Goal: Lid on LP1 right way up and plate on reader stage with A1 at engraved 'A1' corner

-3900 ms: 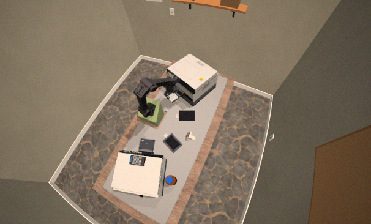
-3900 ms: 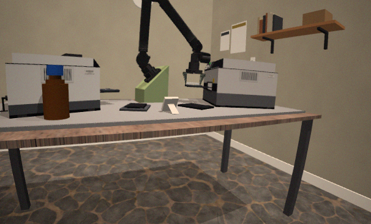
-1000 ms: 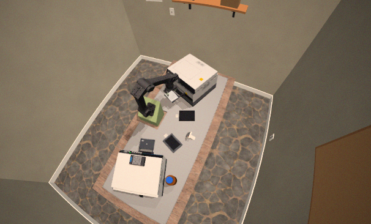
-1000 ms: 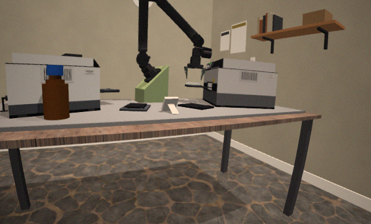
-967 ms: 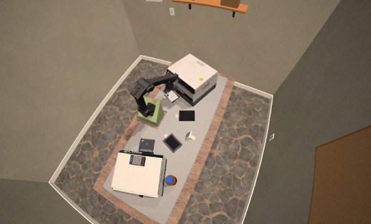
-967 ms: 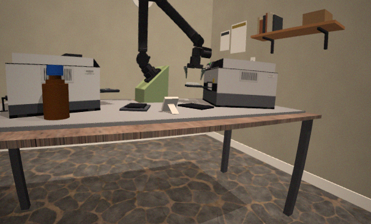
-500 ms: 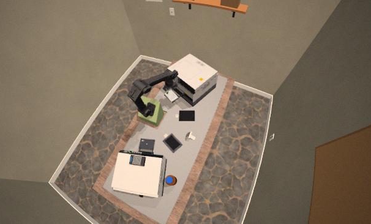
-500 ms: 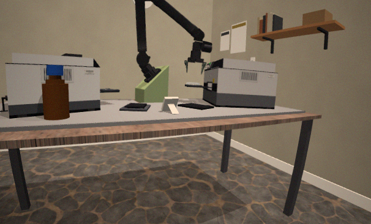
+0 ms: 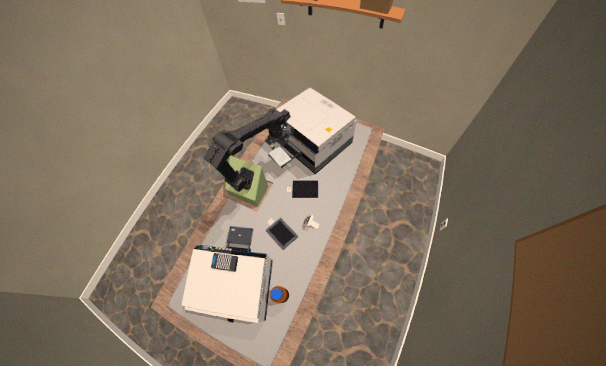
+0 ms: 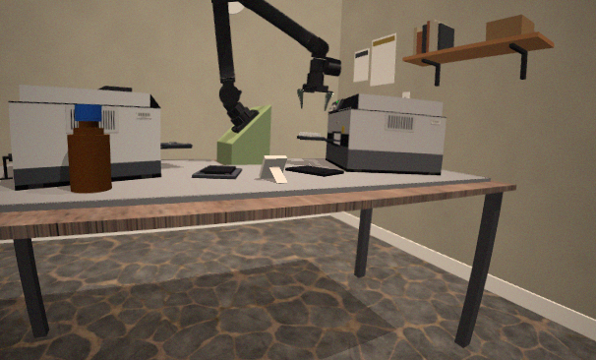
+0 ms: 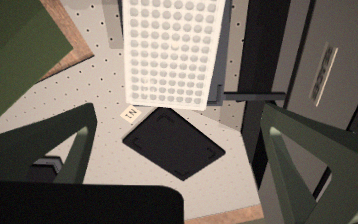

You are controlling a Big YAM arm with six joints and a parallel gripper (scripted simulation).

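My gripper is now 10 mm to the left of the lidded white well plate and 110 mm above it. The rest, counted from my hand: black pad 220 mm ahead, 100 mm to the right, 230 mm below; then dark lid 220 mm ahead, 430 mm to the right, 220 mm below; then grey pad 220 mm ahead, 430 mm to the right, 230 mm below.
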